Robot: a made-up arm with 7 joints. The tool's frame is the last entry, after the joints.
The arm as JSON. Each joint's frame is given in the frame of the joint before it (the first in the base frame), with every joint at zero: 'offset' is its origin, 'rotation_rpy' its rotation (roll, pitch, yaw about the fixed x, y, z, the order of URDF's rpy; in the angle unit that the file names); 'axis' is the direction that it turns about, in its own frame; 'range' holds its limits. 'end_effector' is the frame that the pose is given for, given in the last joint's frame.
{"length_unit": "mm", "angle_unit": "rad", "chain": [
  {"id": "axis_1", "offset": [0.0, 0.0, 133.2], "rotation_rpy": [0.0, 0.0, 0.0], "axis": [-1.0, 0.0, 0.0], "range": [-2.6, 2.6]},
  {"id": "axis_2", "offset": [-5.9, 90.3, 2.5], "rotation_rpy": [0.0, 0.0, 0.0], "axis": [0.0, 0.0, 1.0], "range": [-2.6, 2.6]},
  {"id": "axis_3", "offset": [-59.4, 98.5, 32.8], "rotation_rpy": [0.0, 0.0, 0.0], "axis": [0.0, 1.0, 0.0], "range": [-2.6, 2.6]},
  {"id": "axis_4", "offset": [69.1, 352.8, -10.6], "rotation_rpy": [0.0, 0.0, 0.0], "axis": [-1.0, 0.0, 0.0], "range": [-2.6, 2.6]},
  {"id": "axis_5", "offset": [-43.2, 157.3, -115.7], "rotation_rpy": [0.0, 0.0, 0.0], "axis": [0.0, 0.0, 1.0], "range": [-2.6, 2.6]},
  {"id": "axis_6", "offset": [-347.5, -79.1, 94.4], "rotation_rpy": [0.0, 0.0, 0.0], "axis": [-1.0, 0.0, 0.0], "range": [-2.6, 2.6]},
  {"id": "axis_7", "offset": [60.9, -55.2, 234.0], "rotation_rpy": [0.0, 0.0, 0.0], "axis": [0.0, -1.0, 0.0], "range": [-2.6, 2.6]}
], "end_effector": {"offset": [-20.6, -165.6, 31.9], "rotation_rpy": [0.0, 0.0, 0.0]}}
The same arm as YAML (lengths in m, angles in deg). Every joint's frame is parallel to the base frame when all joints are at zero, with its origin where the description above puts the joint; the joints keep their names.
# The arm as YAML. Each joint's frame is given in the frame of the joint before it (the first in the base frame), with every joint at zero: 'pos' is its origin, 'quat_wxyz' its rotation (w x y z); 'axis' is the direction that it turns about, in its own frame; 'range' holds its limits. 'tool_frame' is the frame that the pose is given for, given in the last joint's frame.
length_unit: m
angle_unit: deg
joints:
  - joint: axis_1
    pos: [0.0, 0.0, 0.1332]
    quat_wxyz: [1.0, 0.0, 0.0, 0.0]
    axis: [-1.0, 0.0, 0.0]
    range: [-148.97, 148.97]
  - joint: axis_2
    pos: [-0.0059, 0.0903, 0.0025]
    quat_wxyz: [1.0, 0.0, 0.0, 0.0]
    axis: [0.0, 0.0, 1.0]
    range: [-148.97, 148.97]
  - joint: axis_3
    pos: [-0.0594, 0.0985, 0.0328]
    quat_wxyz: [1.0, 0.0, 0.0, 0.0]
    axis: [0.0, 1.0, 0.0]
    range: [-148.97, 148.97]
  - joint: axis_4
    pos: [0.0691, 0.3528, -0.0106]
    quat_wxyz: [1.0, 0.0, 0.0, 0.0]
    axis: [-1.0, 0.0, 0.0]
    range: [-148.97, 148.97]
  - joint: axis_5
    pos: [-0.0432, 0.1573, -0.1157]
    quat_wxyz: [1.0, 0.0, 0.0, 0.0]
    axis: [0.0, 0.0, 1.0]
    range: [-148.97, 148.97]
  - joint: axis_6
    pos: [-0.3475, -0.0791, 0.0944]
    quat_wxyz: [1.0, 0.0, 0.0, 0.0]
    axis: [-1.0, 0.0, 0.0]
    range: [-148.97, 148.97]
  - joint: axis_7
    pos: [0.0609, -0.0552, 0.234]
    quat_wxyz: [1.0, 0.0, 0.0, 0.0]
    axis: [0.0, -1.0, 0.0]
    range: [-148.97, 148.97]
tool_frame:
  pos: [-0.0206, -0.1656, 0.0319]
  quat_wxyz: [1.0, 0.0, 0.0, 0.0]

